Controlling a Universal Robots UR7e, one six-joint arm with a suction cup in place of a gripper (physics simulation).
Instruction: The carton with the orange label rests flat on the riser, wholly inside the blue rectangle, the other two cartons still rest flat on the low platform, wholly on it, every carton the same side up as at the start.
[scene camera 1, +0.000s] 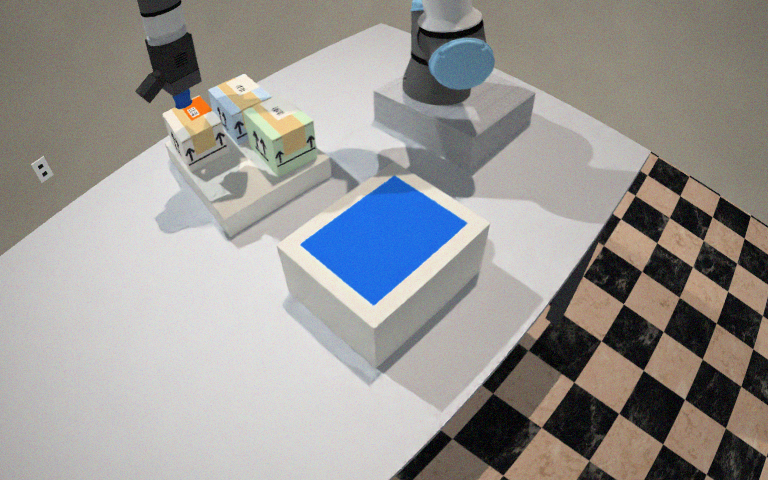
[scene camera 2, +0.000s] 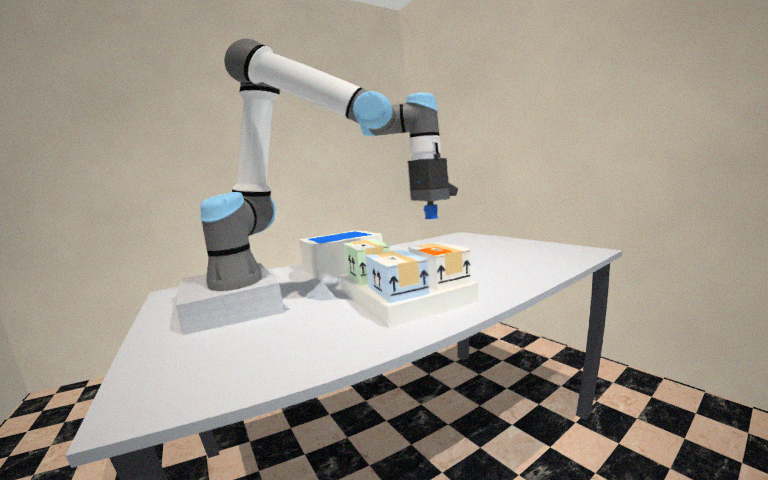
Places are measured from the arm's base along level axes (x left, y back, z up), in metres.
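Pixels of known places: hand, tool point: (scene camera 1: 183, 103) (scene camera 2: 431, 218); arm's base, link origin: (scene camera 1: 436, 87) (scene camera 2: 234, 281).
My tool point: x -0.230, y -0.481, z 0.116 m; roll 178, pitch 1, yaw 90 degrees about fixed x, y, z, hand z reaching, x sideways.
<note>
Ahead of a thing's pixels: the offset from my tool point to its middle. Level surfaces: height alone.
The white carton with the orange label {dx -0.049, dy +0.024, dz -0.109 m} (scene camera 1: 195, 135) (scene camera 2: 451, 264) rests flat on the low platform {dx +0.036, dy +0.080, dz -0.175 m} (scene camera 1: 254, 200) (scene camera 2: 433, 308), label up. The light blue carton {dx -0.038, dy +0.143, dz -0.110 m} (scene camera 1: 226, 107) (scene camera 2: 382, 277) and the green carton {dx +0.119, dy +0.134, dz -0.105 m} (scene camera 1: 266, 141) (scene camera 2: 355, 263) rest flat beside it on the same platform, arrows pointing up. My suction gripper (scene camera 1: 182, 106) (scene camera 2: 431, 218) is off and holds nothing; its blue cup hangs above the orange-label carton, with a gap showing in the scene camera 2 view. The riser {dx +0.459, dy +0.069, dz -0.139 m} (scene camera 1: 334, 288) (scene camera 2: 320, 255) bears the blue rectangle {dx +0.459, dy +0.069, dz -0.079 m} (scene camera 1: 385, 240) (scene camera 2: 339, 237) on its top.
The arm's base stands on a grey block (scene camera 1: 424, 130) (scene camera 2: 229, 311) beside the platform and the riser. The riser is taller than the low platform. The white table {dz -0.199 m} (scene camera 1: 141, 339) (scene camera 2: 283, 362) ends at an edge above the checkered floor (scene camera 1: 623, 367) (scene camera 2: 453, 407).
</note>
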